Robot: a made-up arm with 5 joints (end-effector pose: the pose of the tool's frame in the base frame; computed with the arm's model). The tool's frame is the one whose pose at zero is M.
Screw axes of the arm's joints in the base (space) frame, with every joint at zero. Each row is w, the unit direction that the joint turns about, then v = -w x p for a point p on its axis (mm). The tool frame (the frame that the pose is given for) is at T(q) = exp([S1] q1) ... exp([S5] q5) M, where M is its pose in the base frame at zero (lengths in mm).
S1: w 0 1 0 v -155.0 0.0 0.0
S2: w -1 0 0 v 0.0 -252.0 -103.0
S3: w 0 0 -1 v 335.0 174.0 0.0
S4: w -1 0 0 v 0.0 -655.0 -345.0
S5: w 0 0 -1 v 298.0 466.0 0.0
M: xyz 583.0 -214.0 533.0 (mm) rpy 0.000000 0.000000 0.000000 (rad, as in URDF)
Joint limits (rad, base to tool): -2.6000..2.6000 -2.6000..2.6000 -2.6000..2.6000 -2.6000..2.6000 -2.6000..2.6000
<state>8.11 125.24 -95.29 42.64 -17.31</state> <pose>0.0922 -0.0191 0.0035 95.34 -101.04 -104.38</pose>
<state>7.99 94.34 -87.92 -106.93 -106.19</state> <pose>0.1269 0.4678 0.2430 86.49 52.89 62.54</pose>
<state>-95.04 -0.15 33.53 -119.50 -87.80</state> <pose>-0.7335 -0.4424 0.4506 -18.30 130.67 -72.74</pose>
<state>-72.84 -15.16 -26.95 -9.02 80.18</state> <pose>-0.1613 -0.2639 0.7761 48.29 -52.41 -31.25</pose>
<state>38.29 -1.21 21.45 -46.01 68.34</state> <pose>0.6939 -0.4398 0.0991 17.93 49.44 -98.89</pose>
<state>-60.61 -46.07 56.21 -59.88 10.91</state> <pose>0.2284 -0.7631 0.6384 124.79 -33.73 -12.77</pose>
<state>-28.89 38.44 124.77 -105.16 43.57</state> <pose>-0.4079 -0.3226 0.9123 108.43 -125.20 -43.09</pose>
